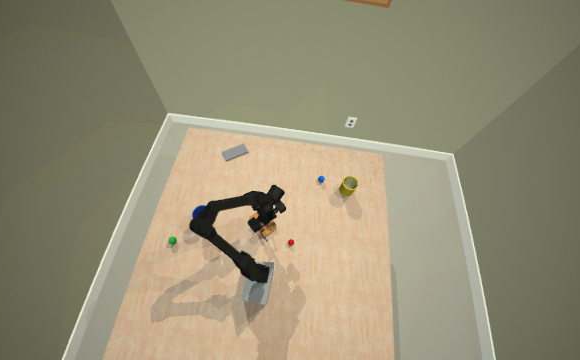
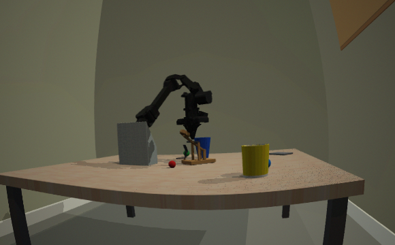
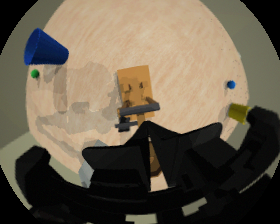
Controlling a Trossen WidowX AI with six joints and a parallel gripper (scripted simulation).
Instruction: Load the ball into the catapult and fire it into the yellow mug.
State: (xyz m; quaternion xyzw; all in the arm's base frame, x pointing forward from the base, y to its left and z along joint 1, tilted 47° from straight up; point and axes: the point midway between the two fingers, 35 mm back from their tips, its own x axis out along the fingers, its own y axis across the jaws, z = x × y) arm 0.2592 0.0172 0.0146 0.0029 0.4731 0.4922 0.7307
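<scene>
The wooden catapult is 2 cm behind my gripper tip, 1 cm to the left of it and 4 cm below it. Round my gripper tip: red ball: 7 cm behind, 13 cm to the right, 10 cm below; blue ball: 33 cm ahead, 27 cm to the right, 10 cm below; blue cup: 1 cm behind, 33 cm to the left, 9 cm below.
</scene>
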